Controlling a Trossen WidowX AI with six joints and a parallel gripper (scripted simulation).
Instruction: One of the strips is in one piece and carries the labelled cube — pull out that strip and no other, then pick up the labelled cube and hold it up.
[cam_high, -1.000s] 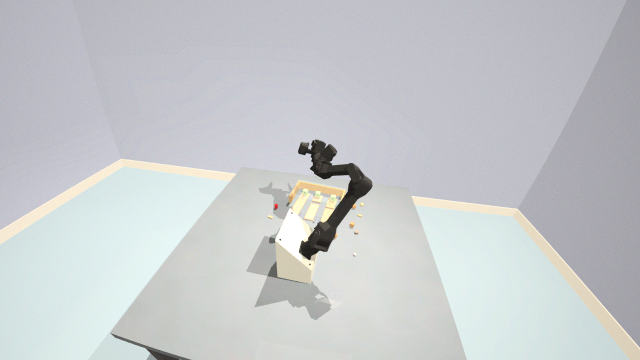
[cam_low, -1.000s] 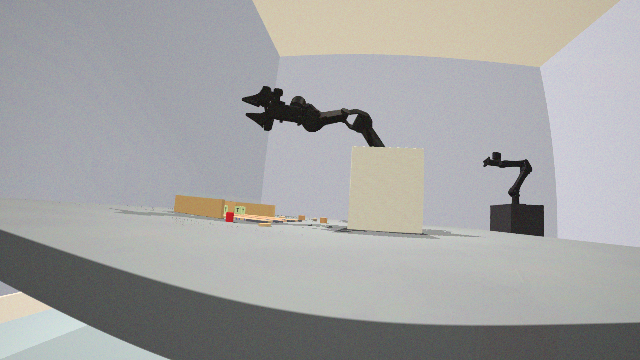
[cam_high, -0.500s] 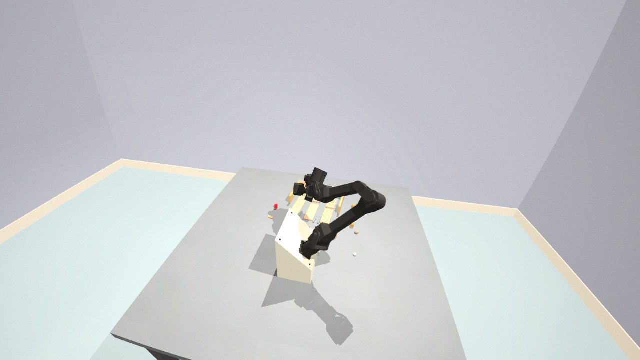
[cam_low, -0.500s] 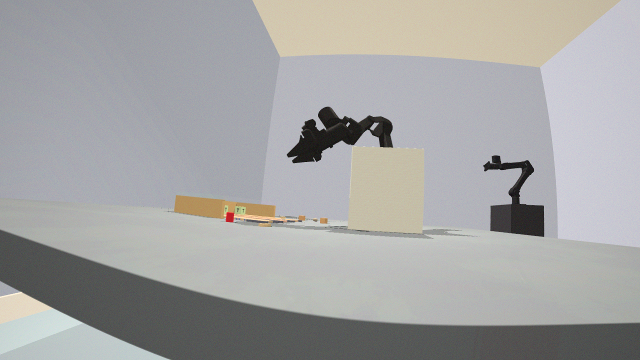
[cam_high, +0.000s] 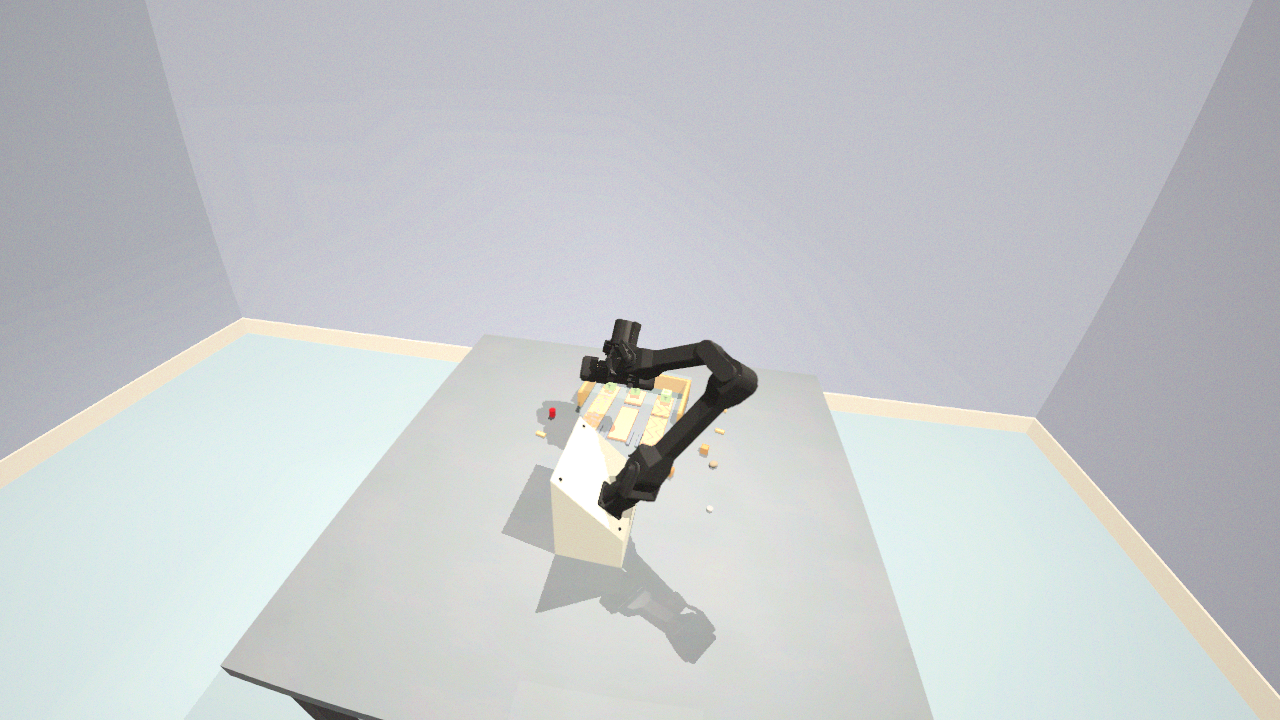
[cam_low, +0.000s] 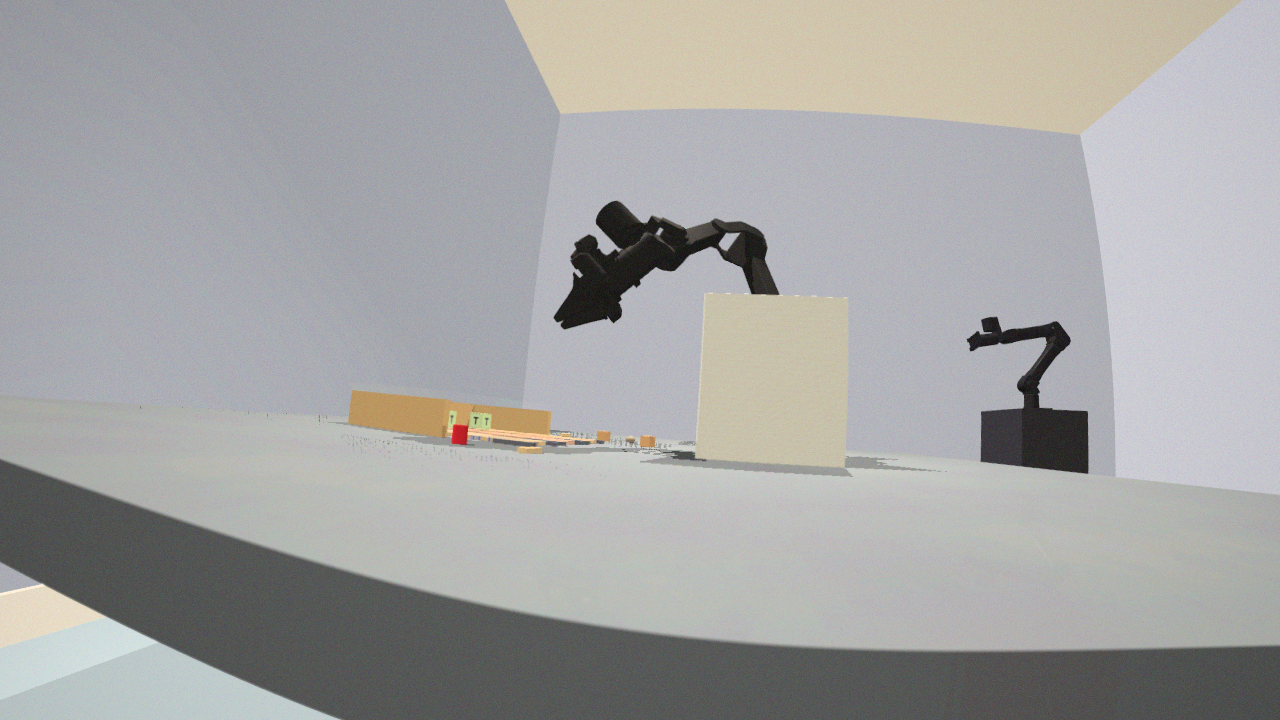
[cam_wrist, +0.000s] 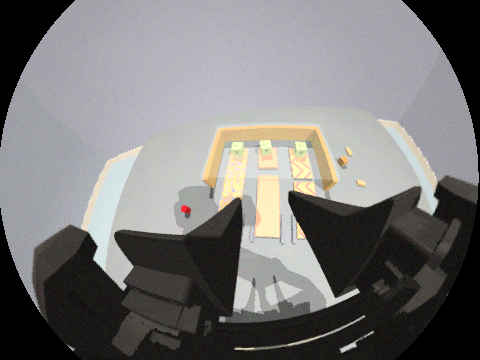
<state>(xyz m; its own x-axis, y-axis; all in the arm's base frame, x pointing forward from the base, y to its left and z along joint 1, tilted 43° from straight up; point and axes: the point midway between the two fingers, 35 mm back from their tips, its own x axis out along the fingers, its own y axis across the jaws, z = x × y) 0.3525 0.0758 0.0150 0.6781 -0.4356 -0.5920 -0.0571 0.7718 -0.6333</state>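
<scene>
Now: the red block 4 cm ahead of my gripper tip, 20 cm to the left of it and 18 cm below it.
</scene>
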